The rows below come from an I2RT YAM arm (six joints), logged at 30 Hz.
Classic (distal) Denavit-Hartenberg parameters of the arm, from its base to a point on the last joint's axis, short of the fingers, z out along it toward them. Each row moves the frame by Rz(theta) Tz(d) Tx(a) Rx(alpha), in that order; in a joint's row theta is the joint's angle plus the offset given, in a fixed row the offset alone. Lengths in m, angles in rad.
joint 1: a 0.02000  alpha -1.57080  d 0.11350  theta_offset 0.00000
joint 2: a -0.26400  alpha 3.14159  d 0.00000  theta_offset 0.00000
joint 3: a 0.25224  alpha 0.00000  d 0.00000  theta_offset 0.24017
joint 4: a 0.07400  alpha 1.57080  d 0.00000  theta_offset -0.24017
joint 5: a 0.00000  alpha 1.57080  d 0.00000  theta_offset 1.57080
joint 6: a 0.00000  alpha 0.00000  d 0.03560  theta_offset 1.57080
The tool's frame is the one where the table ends.
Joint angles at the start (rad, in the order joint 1, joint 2, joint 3, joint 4, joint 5, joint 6): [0.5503, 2.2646, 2.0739, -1.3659, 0.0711, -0.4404]
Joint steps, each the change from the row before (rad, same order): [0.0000, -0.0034, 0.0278, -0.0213, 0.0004, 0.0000]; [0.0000, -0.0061, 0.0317, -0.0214, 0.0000, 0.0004]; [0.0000, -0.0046, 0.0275, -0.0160, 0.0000, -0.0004]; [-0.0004, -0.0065, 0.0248, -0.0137, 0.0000, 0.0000]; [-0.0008, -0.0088, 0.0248, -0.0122, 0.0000, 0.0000]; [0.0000, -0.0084, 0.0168, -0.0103, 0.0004, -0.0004]
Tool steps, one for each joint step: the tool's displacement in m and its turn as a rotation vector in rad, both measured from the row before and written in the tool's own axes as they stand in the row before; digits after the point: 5 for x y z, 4 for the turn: [0.00026, -0.00056, -0.00843, 0.0046, -0.0088, 0.0007]; [0.00045, -0.00062, -0.01055, 0.0070, -0.0148, 0.0016]; [0.00019, -0.00061, -0.00886, 0.0068, -0.0145, 0.0008]; [0.00054, -0.00065, -0.00898, 0.0075, -0.0158, 0.0017]; [0.00084, -0.00078, -0.00996, 0.0091, -0.0192, 0.0023]; [0.00099, -0.00017, -0.00781, 0.0067, -0.0133, 0.0007]
